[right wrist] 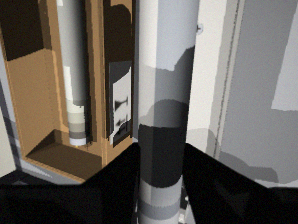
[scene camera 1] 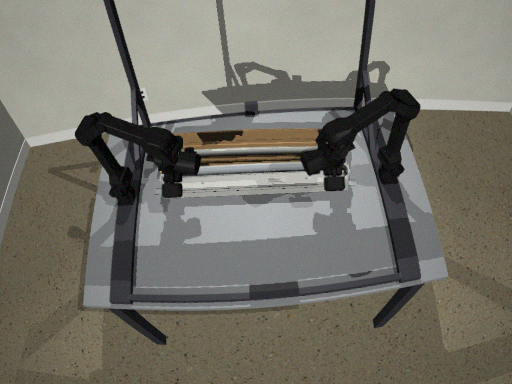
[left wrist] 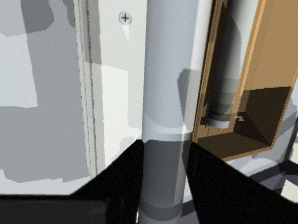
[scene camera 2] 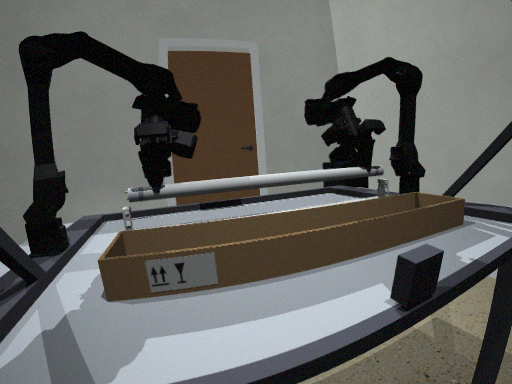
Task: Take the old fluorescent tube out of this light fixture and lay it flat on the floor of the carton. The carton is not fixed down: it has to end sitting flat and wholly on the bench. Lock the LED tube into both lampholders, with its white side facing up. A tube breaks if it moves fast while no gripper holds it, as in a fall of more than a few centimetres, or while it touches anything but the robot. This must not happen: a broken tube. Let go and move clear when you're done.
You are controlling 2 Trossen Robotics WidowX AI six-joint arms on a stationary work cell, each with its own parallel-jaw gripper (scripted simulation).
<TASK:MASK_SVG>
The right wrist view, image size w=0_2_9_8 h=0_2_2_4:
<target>my right gripper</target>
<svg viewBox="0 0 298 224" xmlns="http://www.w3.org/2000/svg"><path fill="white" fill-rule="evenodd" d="M186 143L182 176L195 224L298 224L298 187L267 188L234 171L191 144ZM138 142L133 142L108 165L81 184L0 185L0 224L133 224L140 184L141 148Z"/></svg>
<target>LED tube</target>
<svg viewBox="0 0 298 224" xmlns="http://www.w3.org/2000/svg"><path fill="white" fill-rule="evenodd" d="M139 0L138 145L141 148L140 184L137 197L137 224L178 224L183 157L186 146L200 0Z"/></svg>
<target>carton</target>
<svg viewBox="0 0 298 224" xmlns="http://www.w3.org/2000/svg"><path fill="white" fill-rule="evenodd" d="M0 0L0 45L22 160L82 183L103 169L132 144L136 0L82 0L90 142L77 148L75 145L71 145L69 141L56 0Z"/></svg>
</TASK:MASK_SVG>
